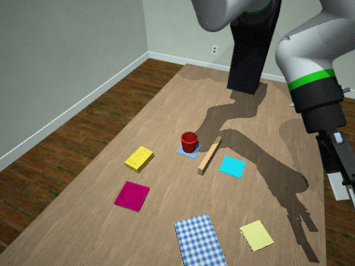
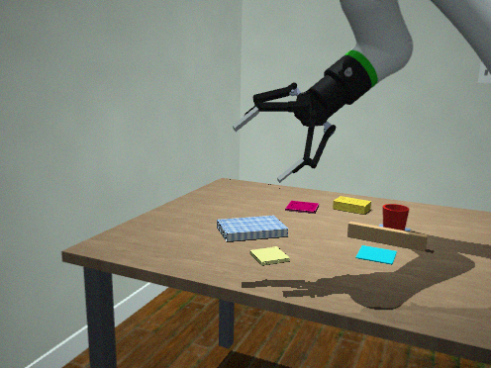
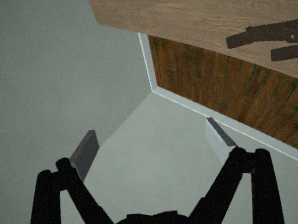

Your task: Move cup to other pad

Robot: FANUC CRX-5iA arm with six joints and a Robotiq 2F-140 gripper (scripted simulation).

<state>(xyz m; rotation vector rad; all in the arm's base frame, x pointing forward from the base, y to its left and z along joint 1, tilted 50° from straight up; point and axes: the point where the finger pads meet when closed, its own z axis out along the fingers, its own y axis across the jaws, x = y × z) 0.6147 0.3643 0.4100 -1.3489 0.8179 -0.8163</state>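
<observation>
Now: the red cup 460 mm to the right of my hand, 270 mm below it and 270 mm behind it. Round my hand: yellow sponge (630 mm to the right, 280 mm below, 130 mm behind); then cyan pad (300 mm below, 250 mm to the right, 240 mm behind); then wooden rail (350 mm to the right, 280 mm below, 260 mm behind).
</observation>
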